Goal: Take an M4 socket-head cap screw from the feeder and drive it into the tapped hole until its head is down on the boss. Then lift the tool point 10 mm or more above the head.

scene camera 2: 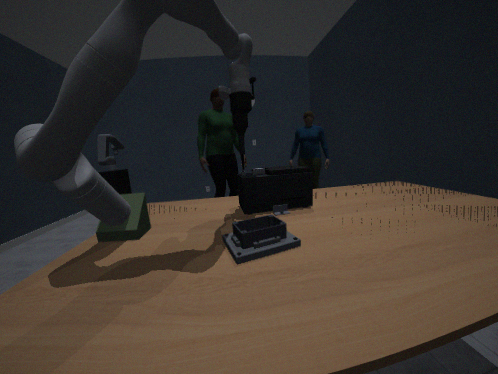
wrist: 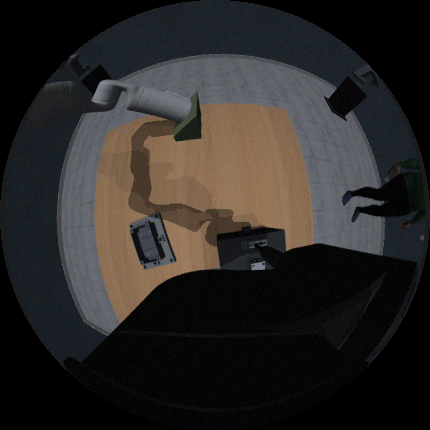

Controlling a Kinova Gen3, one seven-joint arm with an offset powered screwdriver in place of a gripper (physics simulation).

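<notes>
The black screw feeder stands at the table's far side in the scene view. My screwdriver points down, with its thin tip at the feeder's top, over a small light pick-up plate in the wrist view. Whether the tip touches there, or bears a screw, is too small and dark to tell. A dark open box-shaped housing sits on a grey base plate, nearer the scene camera than the feeder and apart from it. The tapped hole and its boss cannot be made out.
A green wedge block stands under my arm's base at the table edge. A small grey piece lies at the feeder's foot. Two people, in green and blue, stand beyond the table. My arm's shadow crosses the wood.
</notes>
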